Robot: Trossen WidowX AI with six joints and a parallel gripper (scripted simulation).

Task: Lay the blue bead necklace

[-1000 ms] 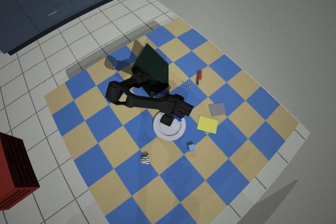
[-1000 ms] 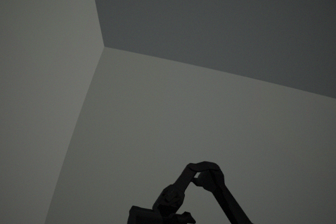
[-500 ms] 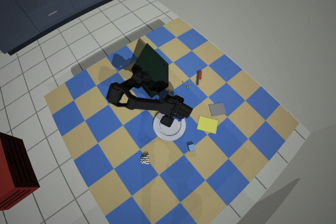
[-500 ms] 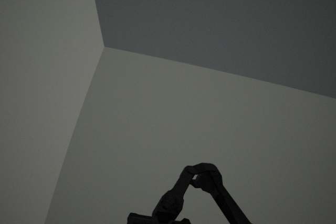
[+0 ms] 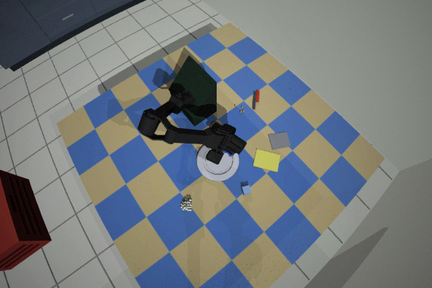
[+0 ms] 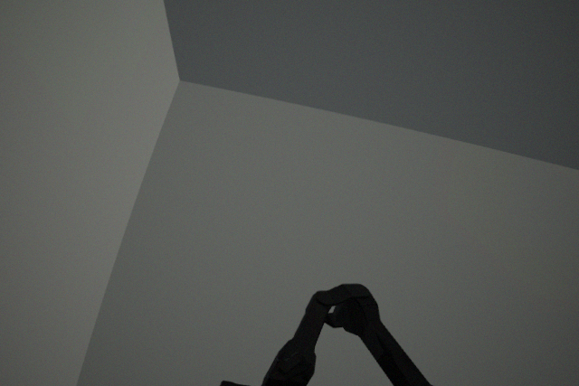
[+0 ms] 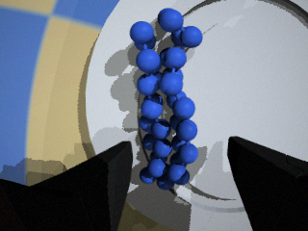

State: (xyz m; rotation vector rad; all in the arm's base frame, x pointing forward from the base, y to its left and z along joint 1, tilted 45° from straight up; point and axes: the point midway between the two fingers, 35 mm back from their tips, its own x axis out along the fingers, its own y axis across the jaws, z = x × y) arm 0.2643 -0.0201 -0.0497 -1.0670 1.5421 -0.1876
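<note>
My gripper tip is now 4 cm to the left of the round white bead board, 3 cm short of it and 1 cm above it. Also, from my gripper tip: small blue cube: 22 cm ahead, 1 cm below; grey square: 28 cm to the left, 11 cm ahead, 2 cm below; yellow pad: 16 cm to the left, 16 cm ahead, 2 cm below.
</note>
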